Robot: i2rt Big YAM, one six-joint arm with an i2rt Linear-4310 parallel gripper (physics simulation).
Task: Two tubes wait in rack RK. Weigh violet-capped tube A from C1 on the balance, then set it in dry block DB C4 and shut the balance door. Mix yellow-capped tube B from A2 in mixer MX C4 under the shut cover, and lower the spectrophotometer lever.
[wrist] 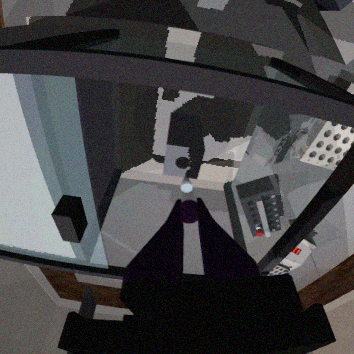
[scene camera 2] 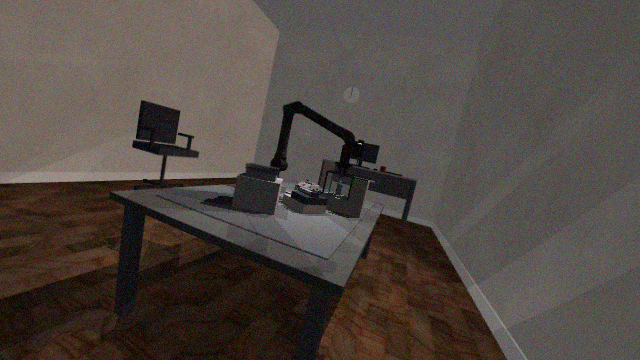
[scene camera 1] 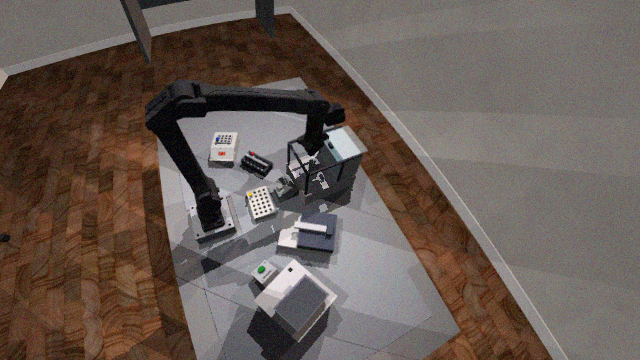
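Observation:
My gripper (scene camera 1: 314,151) (scene camera 2: 342,171) (wrist: 189,203) is shut on the violet cap of tube A (wrist: 189,212); the tube's pale tip points down. It is at the open top of the balance (scene camera 2: 357,197), whose glass top door (scene camera 1: 345,144) (wrist: 35,175) is slid back. In the wrist view the tip appears near a grey holder (wrist: 172,159) with one dark hole; the tip looks outside the hole. Yellow-capped tube B (scene camera 1: 249,194) stands at a corner of the white rack (scene camera 1: 268,215) (wrist: 311,156). A white block with a red display (scene camera 1: 217,154) (wrist: 303,257) holds a blue-capped tube.
A dark rack (scene camera 1: 256,164) (wrist: 252,186) with a red-capped tube stands left of the balance. A small grey device (scene camera 1: 284,186) is between white rack and balance. A navy-and-white instrument (scene camera 1: 317,241), a green-button box (scene camera 1: 261,270) and a grey-lidded white box (scene camera 1: 302,297) stand nearer the front.

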